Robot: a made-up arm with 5 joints.
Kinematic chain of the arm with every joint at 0, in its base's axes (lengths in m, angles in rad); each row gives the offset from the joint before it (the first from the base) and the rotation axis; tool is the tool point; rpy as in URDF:
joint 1: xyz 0 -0.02 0.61 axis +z
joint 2: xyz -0.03 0 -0.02 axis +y
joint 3: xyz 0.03 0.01 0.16 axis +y
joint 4: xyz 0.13 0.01 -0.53 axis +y
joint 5: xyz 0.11 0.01 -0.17 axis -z
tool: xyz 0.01 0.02 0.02 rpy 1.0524 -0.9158 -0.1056
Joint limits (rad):
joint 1: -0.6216..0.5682
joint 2: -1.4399..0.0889
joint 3: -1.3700..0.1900
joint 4: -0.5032..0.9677
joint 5: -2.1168..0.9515
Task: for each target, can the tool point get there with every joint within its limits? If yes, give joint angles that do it. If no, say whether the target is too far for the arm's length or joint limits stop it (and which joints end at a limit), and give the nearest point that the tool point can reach.
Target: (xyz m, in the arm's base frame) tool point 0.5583 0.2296 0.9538
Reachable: yes | joints 0.3451 -0.5969 -1.0941 0.7046 0.3088
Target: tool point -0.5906 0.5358 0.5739
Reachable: no: joint limits stop it (at a limit: joint 2, joint 3, joint 4) | nearest point -0.0919 0.0664 0.0697 | short by 0.850 m
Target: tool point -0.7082 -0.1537 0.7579
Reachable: no: joint limits stop it (at a limit: joint 2, joint 3, joint 4, joint 5) | nearest point -0.2876 -0.0743 1.3093 | short by 0.698 m
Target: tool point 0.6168 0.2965 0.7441
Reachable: yes | joints 0.4039 -0.1158 -1.0900 -0.1269 -1.0538
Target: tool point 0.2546 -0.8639 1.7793
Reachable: no: too far | nearest point 0.3361 -0.2196 1.2749 | short by 0.822 m
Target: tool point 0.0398 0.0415 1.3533
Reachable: yes | joints 0.2997 -1.2523 -1.1933 -0.0614 0.2420
